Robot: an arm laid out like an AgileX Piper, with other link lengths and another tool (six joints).
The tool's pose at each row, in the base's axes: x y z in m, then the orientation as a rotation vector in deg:
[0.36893 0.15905 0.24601 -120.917 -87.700 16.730]
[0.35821 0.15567 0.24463 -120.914 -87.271 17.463]
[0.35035 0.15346 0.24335 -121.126 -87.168 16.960]
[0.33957 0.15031 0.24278 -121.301 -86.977 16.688]
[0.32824 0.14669 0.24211 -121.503 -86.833 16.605]
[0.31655 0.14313 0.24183 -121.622 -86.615 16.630]
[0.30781 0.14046 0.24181 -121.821 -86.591 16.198]
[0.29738 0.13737 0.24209 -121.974 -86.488 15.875]
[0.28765 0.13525 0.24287 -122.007 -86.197 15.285]
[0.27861 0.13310 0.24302 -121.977 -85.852 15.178]
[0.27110 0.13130 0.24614 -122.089 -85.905 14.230]
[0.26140 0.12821 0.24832 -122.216 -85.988 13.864]
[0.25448 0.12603 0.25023 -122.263 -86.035 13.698]
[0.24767 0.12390 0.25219 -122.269 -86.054 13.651]
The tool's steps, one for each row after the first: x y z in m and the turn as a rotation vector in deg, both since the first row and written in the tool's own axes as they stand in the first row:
[-0.00697 -0.00731 0.00512 0.450 -0.260 0.368]
[-0.01186 -0.01259 0.00918 0.174 0.040 0.425]
[-0.01854 -0.02042 0.01371 0.043 0.246 0.556]
[-0.02586 -0.02855 0.01844 -0.065 0.303 0.713]
[-0.03319 -0.03718 0.02303 -0.042 0.352 0.890]
[-0.03866 -0.04373 0.02629 -0.323 0.572 0.913]
[-0.04506 -0.05174 0.02996 -0.497 0.774 0.978]
[-0.05026 -0.05965 0.03315 -0.595 1.267 1.029]
[-0.05533 -0.06666 0.03655 -0.455 1.502 1.175]
[-0.05918 -0.07403 0.03684 -0.893 2.032 1.014]
[-0.06510 -0.08242 0.03857 -1.152 2.180 0.960]
[-0.06926 -0.08859 0.03951 -1.266 2.246 0.926]
[-0.07333 -0.09472 0.04037 -1.295 2.264 0.909]

